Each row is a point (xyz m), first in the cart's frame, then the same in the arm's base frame.
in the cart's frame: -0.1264 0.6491 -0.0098
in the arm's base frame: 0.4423 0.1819 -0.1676
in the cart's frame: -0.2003 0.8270 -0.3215
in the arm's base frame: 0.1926 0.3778 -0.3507
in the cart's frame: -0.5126 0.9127 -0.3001
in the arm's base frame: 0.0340 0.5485 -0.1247
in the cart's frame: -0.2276 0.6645 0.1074
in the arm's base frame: 0.4730 0.2238 -0.0209
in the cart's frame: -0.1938 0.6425 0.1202
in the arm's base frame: 0.4992 0.1929 -0.0330
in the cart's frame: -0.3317 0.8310 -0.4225
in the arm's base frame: 0.0354 0.4204 -0.3196
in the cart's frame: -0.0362 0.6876 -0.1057
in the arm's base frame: 0.4316 0.1945 -0.3037
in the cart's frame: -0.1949 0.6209 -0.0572
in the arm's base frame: 0.3585 0.1750 -0.1417
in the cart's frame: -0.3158 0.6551 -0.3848
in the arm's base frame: 0.0401 0.2468 -0.2703
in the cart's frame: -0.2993 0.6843 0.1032
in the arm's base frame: 0.4296 0.2632 0.0251
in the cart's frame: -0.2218 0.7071 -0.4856
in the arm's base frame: 0.0306 0.2713 -0.4152
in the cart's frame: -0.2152 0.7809 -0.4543
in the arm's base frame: 0.0728 0.3398 -0.4154
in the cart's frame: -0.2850 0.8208 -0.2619
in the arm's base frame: 0.1851 0.3951 -0.2486
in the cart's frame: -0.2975 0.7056 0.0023
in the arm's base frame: 0.3575 0.2846 -0.0455
